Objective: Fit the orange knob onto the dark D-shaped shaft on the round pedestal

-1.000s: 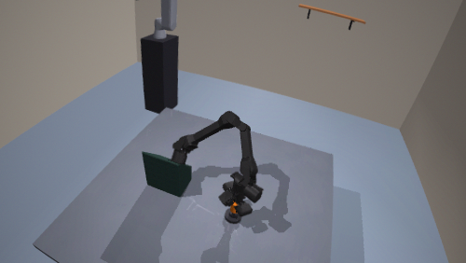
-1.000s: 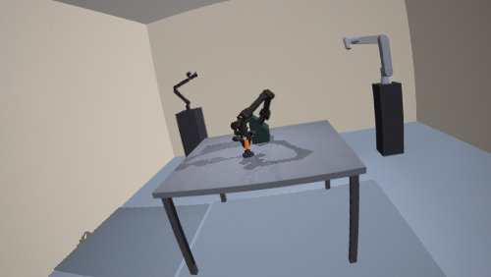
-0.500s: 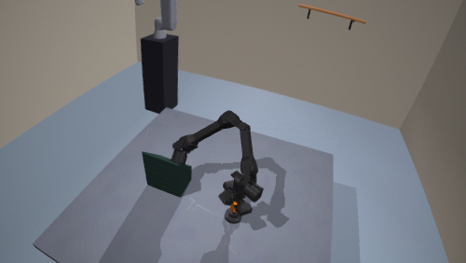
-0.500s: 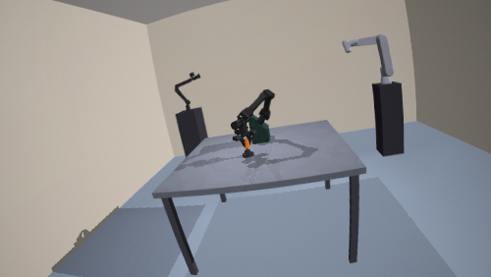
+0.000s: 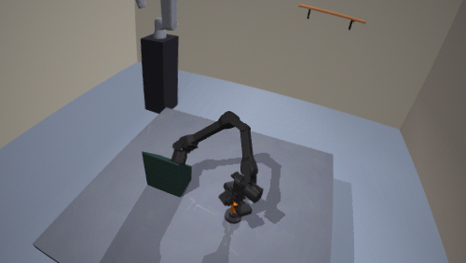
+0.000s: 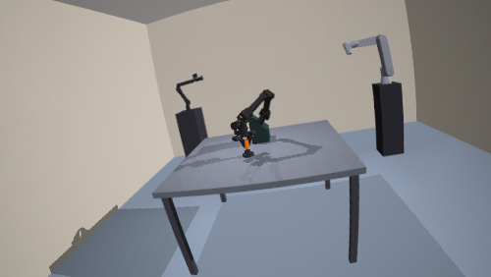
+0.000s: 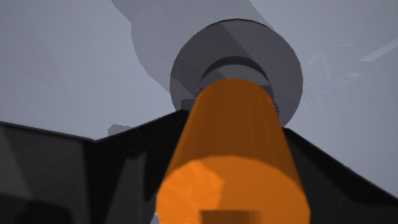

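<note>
The orange knob lies 20 mm above my gripper tip. Round my gripper tip: pedestal (40 mm below).
</note>
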